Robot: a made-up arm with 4 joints.
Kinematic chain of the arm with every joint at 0, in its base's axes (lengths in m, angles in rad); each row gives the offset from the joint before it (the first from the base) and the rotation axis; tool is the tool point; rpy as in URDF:
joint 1: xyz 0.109 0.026 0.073 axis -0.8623 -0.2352 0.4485
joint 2: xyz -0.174 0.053 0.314 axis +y
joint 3: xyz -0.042 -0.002 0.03 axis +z
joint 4: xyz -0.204 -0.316 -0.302 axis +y
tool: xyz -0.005 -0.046 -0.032 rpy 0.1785 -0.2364 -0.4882
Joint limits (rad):
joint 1: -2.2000..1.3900
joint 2: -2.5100..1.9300
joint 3: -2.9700..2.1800
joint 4: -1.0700..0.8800
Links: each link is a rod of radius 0.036 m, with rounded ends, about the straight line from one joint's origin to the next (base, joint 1, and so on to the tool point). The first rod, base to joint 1, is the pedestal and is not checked.
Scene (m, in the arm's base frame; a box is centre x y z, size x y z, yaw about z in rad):
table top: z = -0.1
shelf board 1: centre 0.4 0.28 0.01 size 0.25 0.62 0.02 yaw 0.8
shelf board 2: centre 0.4 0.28 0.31 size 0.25 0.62 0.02 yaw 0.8
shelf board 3: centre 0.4 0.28 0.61 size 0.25 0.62 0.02 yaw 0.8
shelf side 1: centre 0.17 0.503 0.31 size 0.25 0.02 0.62 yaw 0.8
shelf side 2: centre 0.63 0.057 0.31 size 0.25 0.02 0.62 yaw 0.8
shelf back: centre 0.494 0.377 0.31 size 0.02 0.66 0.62 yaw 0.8
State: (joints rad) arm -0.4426 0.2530 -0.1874 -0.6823
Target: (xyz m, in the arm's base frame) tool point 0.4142 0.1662 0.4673
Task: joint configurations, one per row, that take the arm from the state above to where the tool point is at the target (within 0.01 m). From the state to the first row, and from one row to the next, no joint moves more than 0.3 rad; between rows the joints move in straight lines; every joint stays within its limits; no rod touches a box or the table.
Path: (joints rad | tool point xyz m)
1: -0.6550 0.1110 -0.4519 -0.6692 | -0.4919 -0.0270 0.1515
2: -0.8674 -0.0310 -0.7163 -0.6561 | -0.4648 0.1186 0.1977
3: -1.0798 -0.1729 -0.9808 -0.6431 | -0.3750 0.2400 0.2754
4: -1.2922 -0.3149 -1.2452 -0.6300 | -0.2295 0.3050 0.3683
5: -1.5046 -0.4569 -1.5097 -0.6169 | -0.0490 0.2919 0.4502
6: -1.7170 -0.5989 -1.7742 -0.6038 | 0.1356 0.1970 0.4913
7: -1.9294 -0.7409 -2.0386 -0.5907 | 0.2894 0.0377 0.4673
8: -1.6612 -0.9166 -2.1708 -0.5378 | 0.3409 0.0835 0.4234
9: -1.3930 -1.0923 -2.3030 -0.4849 | 0.3823 0.1078 0.4044
10: -1.1248 -1.2680 -2.4352 -0.4320 | 0.4096 0.1288 0.4201
11: -0.8566 -1.4437 -2.5674 -0.3791 | 0.4142 0.1662 0.4673

